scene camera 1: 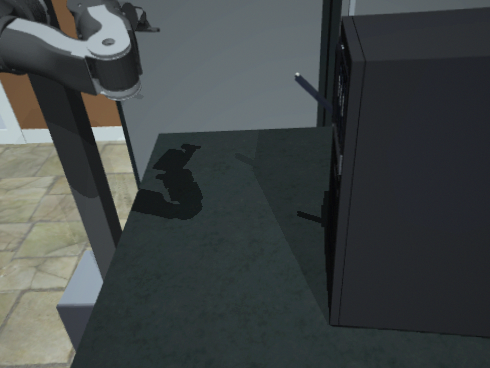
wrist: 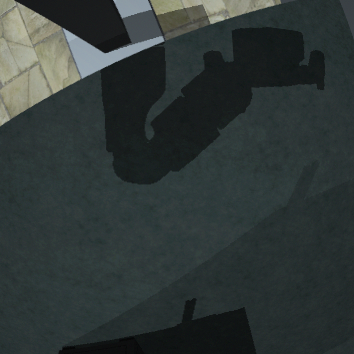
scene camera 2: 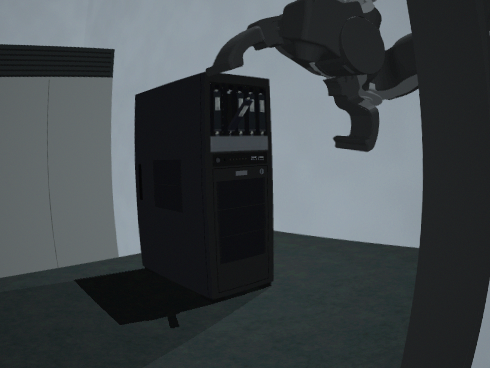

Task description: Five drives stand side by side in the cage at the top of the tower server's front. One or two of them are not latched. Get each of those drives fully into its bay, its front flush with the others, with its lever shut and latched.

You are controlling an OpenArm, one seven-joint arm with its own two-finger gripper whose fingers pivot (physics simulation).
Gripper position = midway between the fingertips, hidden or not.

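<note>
You'd find the gripper [scene camera 2: 292, 113] here, and there's a dark post [scene camera 2: 442, 320] as well. There's also a tower server [scene camera 1: 400, 240], and scene camera 2 shows the server [scene camera 2: 205, 219] too.
</note>
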